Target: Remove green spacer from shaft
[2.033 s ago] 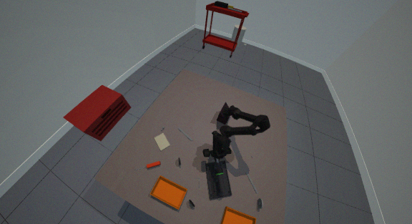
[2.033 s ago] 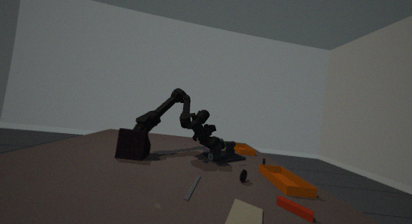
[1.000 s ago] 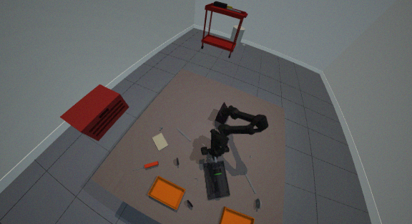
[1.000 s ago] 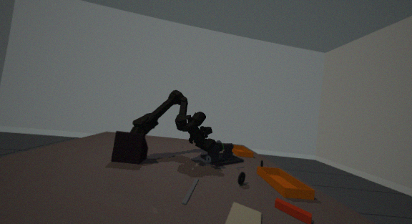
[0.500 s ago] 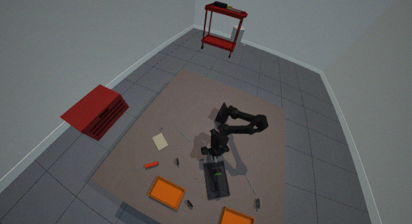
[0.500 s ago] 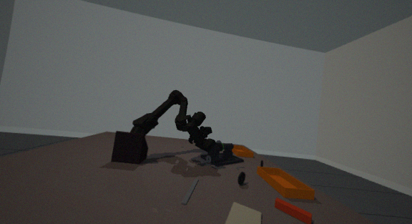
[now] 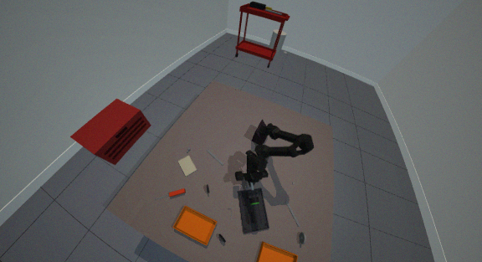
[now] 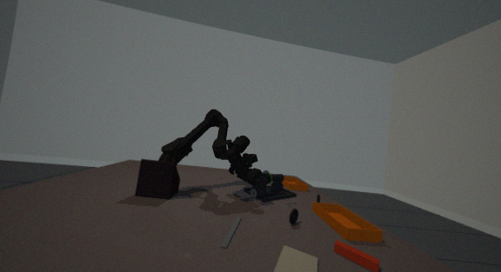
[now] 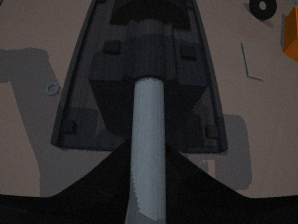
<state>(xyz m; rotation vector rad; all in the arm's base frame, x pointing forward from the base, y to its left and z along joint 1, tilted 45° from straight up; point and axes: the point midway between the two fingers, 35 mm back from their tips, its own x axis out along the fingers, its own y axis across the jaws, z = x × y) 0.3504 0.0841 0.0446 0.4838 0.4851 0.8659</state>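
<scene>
Right now the pale grey shaft is 2 cm ahead of my gripper tip, 2 cm to the left of it and 2 cm above it. The rest, counted from my gripper tip: green spacer: 8 cm ahead, 6 cm to the left, 2 cm above; beige card: 9 cm ahead, 42 cm to the right, 5 cm below.
</scene>
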